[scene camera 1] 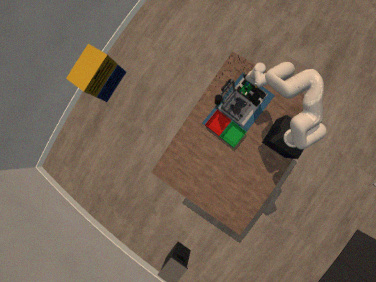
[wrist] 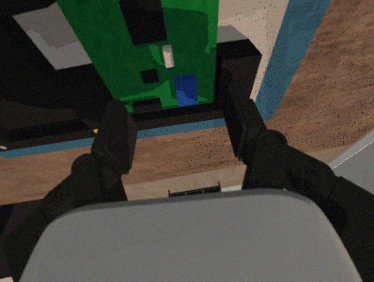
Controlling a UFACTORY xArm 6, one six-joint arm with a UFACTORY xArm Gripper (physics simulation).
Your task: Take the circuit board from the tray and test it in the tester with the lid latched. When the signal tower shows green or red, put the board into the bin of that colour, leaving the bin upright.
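Places are measured from the arm's base along level axes (x back, y right, z up), in millimetres.
Pixels of known places: gripper, between the fingertips: (scene camera 1: 249,83) (wrist: 176,106).
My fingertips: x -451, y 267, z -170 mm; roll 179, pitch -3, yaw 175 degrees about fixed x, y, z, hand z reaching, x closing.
Behind a point stands the place of what it marks.
The green circuit board (scene camera 1: 246,89) {y 216, x -446, z -177 mm} (wrist: 187,50) {y 237, x -468, z -179 mm} lies in the black tray (scene camera 1: 259,96) {y 219, x -325, z -181 mm}, its near edge between my gripper's fingers in the wrist view. My gripper (wrist: 176,106) {y 267, x -451, z -170 mm} is open, fingers partly drawn in. The left fingertip overlaps a board corner; a narrow dark gap shows beside the right one. Contact is unclear. The arm's white wrist hides the fingers in the scene view. The grey tester (scene camera 1: 238,106) {y 41, x -433, z -130 mm} stands beside the tray, its dark lid (scene camera 1: 228,88) {y 84, x -562, z -11 mm} raised. The red bin (scene camera 1: 218,123) {y -144, x -503, z -193 mm} and green bin (scene camera 1: 233,135) {y -167, x -348, z -193 mm} stand upright. I cannot make out a lit signal lamp.
The blue base (scene camera 1: 269,99) {y 246, x -240, z -197 mm} (wrist: 301,47) {y 264, x -550, z -197 mm} runs under tray and tester. A small dark round object (scene camera 1: 218,99) {y -44, x -575, z 59 mm} stands left of the tester. The wooden table (scene camera 1: 215,170) {y -486, x -326, z -199 mm} extends past the bins. The arm's black pedestal (scene camera 1: 282,140) {y -51, x -53, z -3 mm} stands right of them. A yellow-topped block (scene camera 1: 89,67) is far left.
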